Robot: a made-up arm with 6 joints.
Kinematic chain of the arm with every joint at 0, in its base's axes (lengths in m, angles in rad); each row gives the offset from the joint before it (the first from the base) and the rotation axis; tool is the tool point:
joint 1: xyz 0 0 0.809 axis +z
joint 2: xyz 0.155 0 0 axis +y
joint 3: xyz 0 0 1.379 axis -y
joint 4: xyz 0 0 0.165 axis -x
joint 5: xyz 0.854 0 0 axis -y
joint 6: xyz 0.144 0 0 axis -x
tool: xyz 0 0 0
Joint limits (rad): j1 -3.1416..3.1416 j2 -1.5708..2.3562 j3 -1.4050..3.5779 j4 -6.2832..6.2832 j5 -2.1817..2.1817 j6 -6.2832..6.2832
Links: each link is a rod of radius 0.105 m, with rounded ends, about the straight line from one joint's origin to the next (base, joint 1, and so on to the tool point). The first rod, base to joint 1, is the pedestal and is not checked.
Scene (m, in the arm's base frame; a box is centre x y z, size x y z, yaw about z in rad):
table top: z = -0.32
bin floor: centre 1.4 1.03 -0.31 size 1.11 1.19 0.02 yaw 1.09
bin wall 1: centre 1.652 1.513 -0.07 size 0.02 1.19 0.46 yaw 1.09
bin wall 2: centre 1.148 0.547 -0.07 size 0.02 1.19 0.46 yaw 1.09
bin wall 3: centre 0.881 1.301 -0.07 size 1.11 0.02 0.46 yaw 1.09
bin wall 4: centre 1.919 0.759 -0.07 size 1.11 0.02 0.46 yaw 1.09
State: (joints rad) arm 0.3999 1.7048 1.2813 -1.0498 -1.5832 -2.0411
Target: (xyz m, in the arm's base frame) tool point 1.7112 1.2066 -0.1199
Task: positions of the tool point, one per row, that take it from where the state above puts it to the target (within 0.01 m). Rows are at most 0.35 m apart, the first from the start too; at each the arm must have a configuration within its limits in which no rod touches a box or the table.
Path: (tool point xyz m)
1: 2.0044 1.1123 0.4187
2: 1.8715 1.1741 0.4904
3: 1.7112 1.2066 0.5734
4: 1.7457 1.2286 0.2264
5: 1.7112 1.2067 -0.1198

